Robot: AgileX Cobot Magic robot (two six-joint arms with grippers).
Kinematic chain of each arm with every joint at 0, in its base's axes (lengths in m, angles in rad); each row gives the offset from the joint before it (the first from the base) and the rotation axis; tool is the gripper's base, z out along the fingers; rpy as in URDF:
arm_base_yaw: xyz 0 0 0.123 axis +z
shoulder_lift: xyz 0 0 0 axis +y
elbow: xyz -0.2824 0 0.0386 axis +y
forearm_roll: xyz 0.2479 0 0.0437 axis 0.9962 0 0.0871
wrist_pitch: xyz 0 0 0 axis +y
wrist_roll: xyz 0.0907 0 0.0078 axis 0.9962 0 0.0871
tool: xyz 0 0 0 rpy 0 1.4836 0
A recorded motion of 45 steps. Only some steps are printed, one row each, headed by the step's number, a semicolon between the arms.
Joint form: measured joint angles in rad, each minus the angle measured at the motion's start. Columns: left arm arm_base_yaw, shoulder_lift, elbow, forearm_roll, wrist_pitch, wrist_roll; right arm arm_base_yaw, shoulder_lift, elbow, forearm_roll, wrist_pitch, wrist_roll.
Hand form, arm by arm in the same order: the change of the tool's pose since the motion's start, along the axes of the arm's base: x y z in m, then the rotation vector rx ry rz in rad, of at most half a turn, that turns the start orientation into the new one. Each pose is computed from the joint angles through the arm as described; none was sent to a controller.
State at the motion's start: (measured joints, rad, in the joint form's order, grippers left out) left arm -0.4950 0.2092 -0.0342 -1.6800 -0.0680 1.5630; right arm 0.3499 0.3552 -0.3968 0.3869 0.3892 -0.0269
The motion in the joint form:
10: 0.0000 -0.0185 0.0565 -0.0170 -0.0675 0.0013; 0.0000 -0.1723 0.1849 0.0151 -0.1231 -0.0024
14: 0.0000 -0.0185 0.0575 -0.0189 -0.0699 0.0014; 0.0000 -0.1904 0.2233 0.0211 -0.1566 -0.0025
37: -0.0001 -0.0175 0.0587 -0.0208 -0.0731 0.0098; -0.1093 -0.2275 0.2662 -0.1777 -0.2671 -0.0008
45: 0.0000 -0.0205 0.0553 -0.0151 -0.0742 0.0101; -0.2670 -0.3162 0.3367 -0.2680 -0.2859 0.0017
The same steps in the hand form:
10: 0.0002 0.0068 -0.0188 0.0144 0.0445 0.0683; -0.0142 -0.0091 -0.0390 0.0520 -0.0889 -0.0447
14: 0.0003 0.0070 -0.0191 0.0137 0.0464 0.0709; -0.0142 -0.0102 -0.0479 0.0621 -0.0964 -0.0574
37: 0.0004 0.0072 -0.0197 0.0214 0.0463 0.0731; -0.0115 -0.0230 -0.0515 -0.0974 -0.2569 -0.2058
45: 0.0003 0.0074 -0.0182 0.0235 0.0379 0.0737; -0.0157 -0.0346 -0.0685 -0.1939 -0.3073 -0.3670

